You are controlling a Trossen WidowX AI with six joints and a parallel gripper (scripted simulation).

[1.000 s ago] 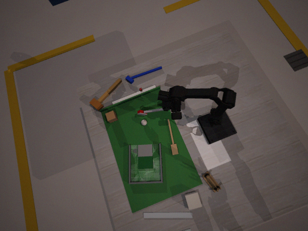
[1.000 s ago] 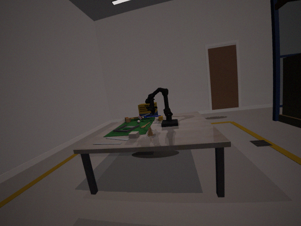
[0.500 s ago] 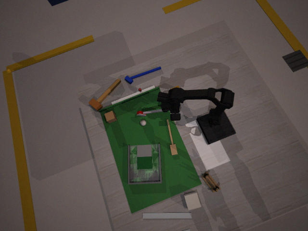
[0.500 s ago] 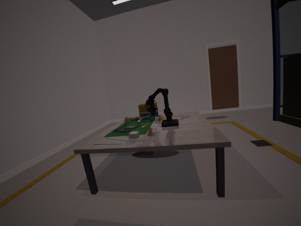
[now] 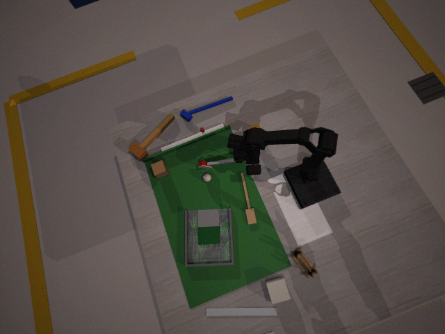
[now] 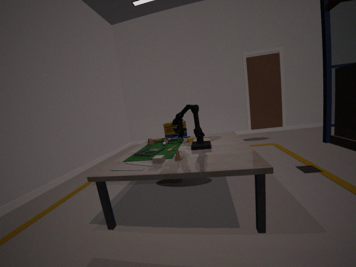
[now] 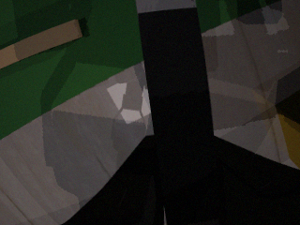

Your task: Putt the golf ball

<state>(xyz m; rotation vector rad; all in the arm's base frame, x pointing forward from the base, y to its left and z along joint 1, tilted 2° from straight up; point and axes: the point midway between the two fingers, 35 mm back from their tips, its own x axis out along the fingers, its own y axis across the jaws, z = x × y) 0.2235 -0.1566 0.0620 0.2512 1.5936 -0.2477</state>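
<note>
Now: the red putter 11 cm ahead of my gripper tip and 3 cm to the right of it. From my gripper tip the other things lie so: blue putter 10 cm ahead, 38 cm to the right, 6 cm below; then yellow block 8 cm behind, 13 cm to the right, 5 cm below; then white golf ball 23 cm ahead, 1 cm to the right, 5 cm below.
</note>
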